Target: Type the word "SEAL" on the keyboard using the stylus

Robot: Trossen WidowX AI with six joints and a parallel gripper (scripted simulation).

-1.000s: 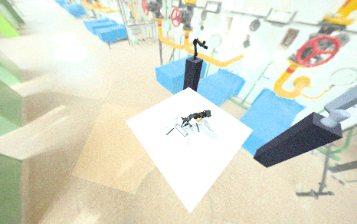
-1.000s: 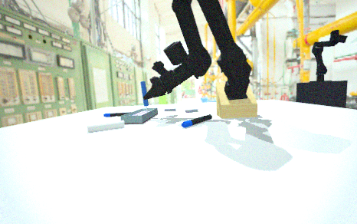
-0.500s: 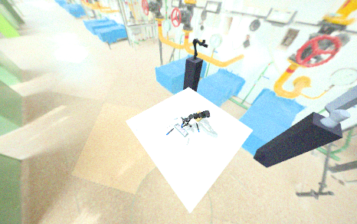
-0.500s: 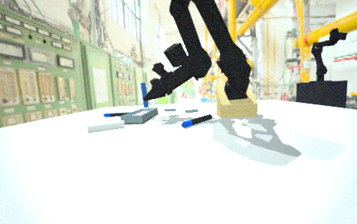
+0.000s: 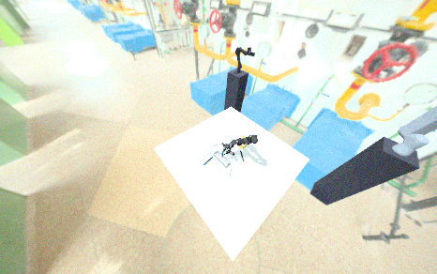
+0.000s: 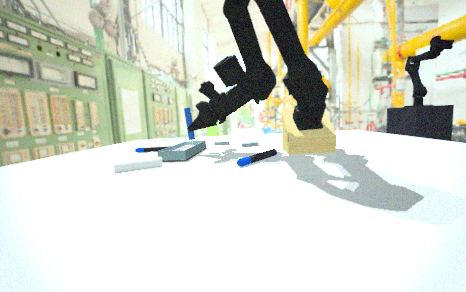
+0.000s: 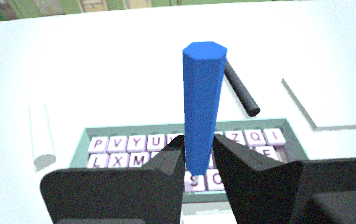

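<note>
The S key is 60 mm below my gripper tip and 10 mm behind it. Round my gripper tip: white cylinder (180 mm to the left, 80 mm ahead, 60 mm below); blue stylus (10 mm below); grey piece (180 mm behind, 100 mm to the right, 60 mm below).
</note>
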